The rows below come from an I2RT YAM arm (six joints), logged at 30 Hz.
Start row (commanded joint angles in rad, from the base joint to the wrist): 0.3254 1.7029 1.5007 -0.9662 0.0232 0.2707
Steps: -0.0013 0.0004 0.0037 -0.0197 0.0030 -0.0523; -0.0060 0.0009 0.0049 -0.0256 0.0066 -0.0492; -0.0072 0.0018 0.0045 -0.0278 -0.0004 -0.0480; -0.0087 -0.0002 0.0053 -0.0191 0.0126 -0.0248; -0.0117 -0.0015 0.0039 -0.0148 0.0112 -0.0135; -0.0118 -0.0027 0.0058 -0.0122 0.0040 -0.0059; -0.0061 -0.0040 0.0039 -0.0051 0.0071 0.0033; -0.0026 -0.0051 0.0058 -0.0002 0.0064 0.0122
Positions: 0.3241 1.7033 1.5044 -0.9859 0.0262 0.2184; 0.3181 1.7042 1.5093 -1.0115 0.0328 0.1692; 0.3109 1.7060 1.5138 -1.0393 0.0324 0.1212; 0.3022 1.7058 1.5191 -1.0584 0.0450 0.0964; 0.2905 1.7043 1.5230 -1.0732 0.0562 0.0829; 0.2787 1.7016 1.5288 -1.0854 0.0602 0.0770; 0.2726 1.6976 1.5327 -1.0905 0.0673 0.0803; 0.2700 1.6925 1.5385 -1.0907 0.0737 0.0925
